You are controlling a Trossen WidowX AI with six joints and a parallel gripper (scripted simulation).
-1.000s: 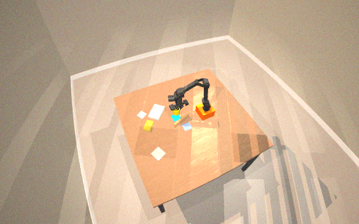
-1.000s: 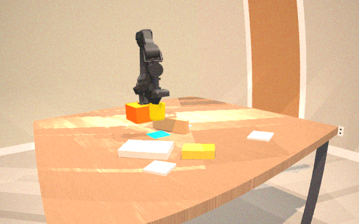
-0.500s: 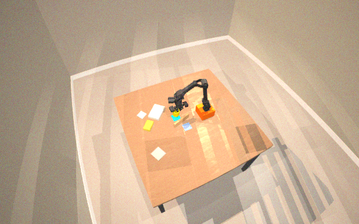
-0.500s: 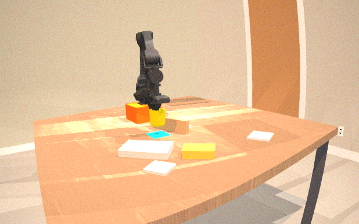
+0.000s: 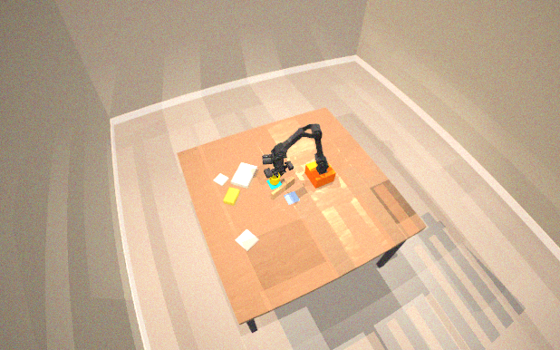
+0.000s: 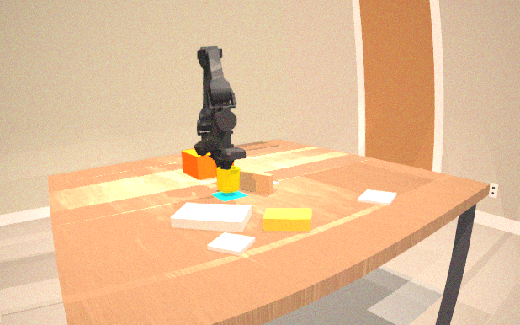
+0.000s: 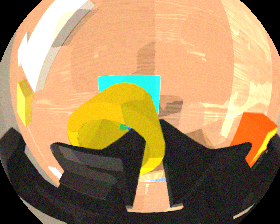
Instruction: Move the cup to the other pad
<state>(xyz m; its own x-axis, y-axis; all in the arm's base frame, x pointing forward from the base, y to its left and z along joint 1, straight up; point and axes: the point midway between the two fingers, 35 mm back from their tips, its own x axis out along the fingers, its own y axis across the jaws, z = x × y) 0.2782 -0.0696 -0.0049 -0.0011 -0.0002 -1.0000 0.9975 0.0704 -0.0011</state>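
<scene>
My gripper tip is now 8 cm to the right of the wooden block and 3 cm above it. Also, from my gripper tip: yellow cup (2 cm ahead); then pale blue pad (15 cm to the left, 6 cm below, 3 cm behind); then white slab (20 cm ahead, 12 cm to the right, 4 cm below).
</scene>
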